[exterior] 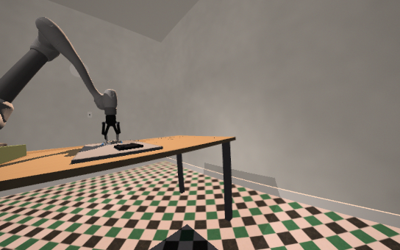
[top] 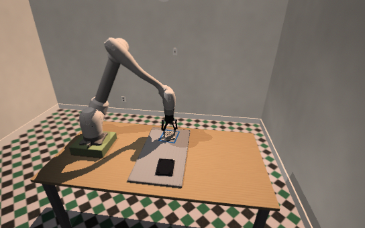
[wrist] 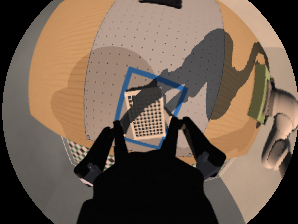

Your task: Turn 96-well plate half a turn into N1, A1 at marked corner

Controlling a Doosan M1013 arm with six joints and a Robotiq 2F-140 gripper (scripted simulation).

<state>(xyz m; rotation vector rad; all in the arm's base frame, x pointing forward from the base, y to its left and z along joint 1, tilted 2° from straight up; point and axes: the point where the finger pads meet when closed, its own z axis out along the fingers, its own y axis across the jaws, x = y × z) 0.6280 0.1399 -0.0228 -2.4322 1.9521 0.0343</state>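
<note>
My gripper is now 20 mm above the white 96-well plate. From my hand the other things lie so: black plate nest N1: 10 mm behind, 410 mm to the right, 20 mm below.
</note>
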